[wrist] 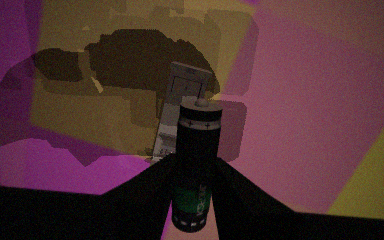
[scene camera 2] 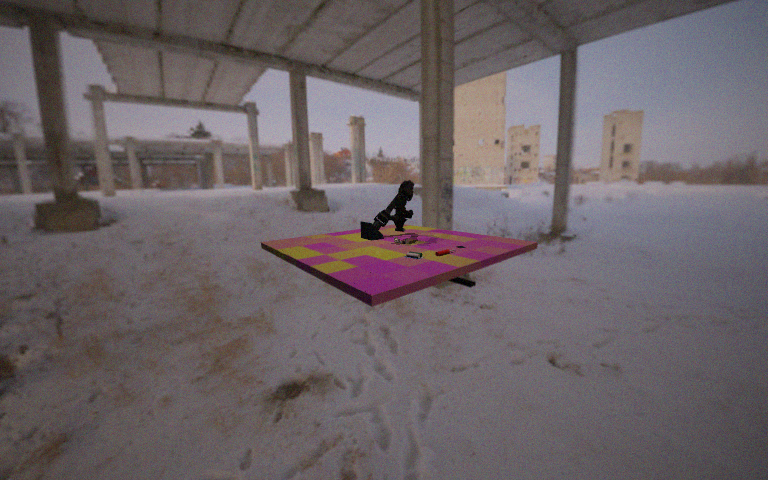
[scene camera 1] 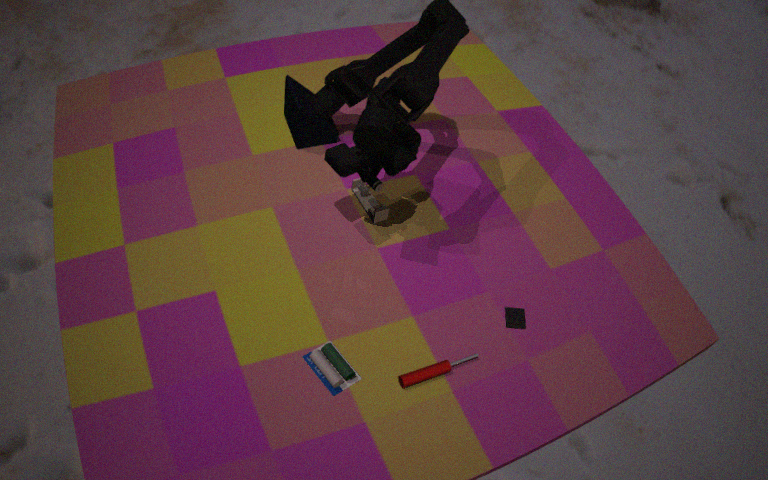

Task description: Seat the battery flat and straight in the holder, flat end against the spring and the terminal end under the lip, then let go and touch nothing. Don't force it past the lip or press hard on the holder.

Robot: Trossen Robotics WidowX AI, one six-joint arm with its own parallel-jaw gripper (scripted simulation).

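My gripper carries a battery. The wrist view shows my gripper as well, and I can also see a red-handled screwdriver.
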